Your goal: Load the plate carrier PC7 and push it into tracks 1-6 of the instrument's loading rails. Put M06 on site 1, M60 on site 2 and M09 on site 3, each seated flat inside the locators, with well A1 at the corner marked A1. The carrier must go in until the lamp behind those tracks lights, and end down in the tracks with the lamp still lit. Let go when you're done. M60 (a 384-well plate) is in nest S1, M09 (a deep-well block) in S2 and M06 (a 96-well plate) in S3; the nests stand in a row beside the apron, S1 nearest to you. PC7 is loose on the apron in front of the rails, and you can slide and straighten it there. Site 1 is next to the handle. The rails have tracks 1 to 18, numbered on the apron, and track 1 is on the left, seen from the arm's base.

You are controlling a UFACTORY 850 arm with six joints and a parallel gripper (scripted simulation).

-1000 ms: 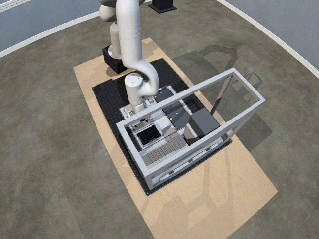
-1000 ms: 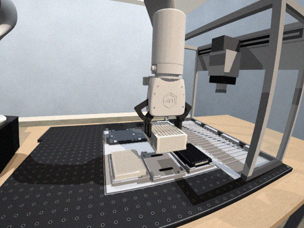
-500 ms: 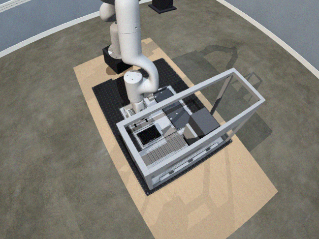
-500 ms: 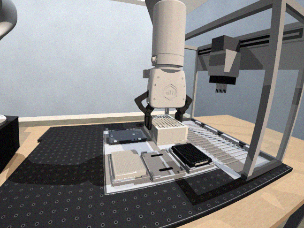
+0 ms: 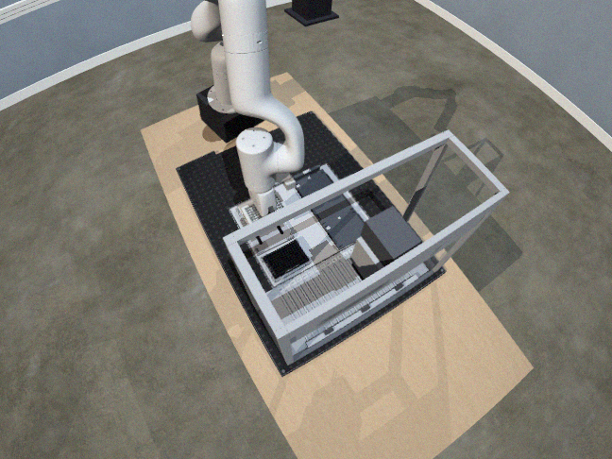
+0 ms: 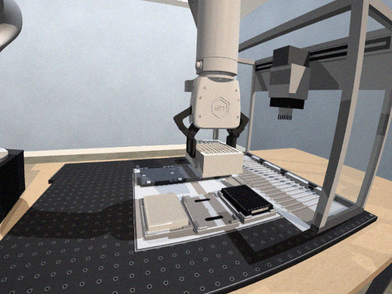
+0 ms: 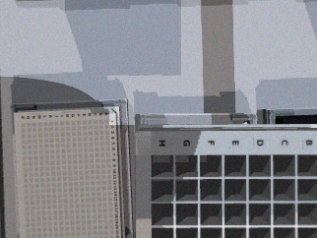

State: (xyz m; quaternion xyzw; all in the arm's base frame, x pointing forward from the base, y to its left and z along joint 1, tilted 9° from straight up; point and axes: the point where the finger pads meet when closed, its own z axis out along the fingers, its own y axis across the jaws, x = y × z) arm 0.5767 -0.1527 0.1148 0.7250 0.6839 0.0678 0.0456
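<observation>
The dark carrier PC7 is 24 cm to the left of my hand, 14 cm below it and 1 cm ahead of it. Also, from my hand: black 96-well plate M06 (14 cm below, 11 cm ahead); then white 96-well plate (1 cm below); then nest S2 (15 cm below).
</observation>
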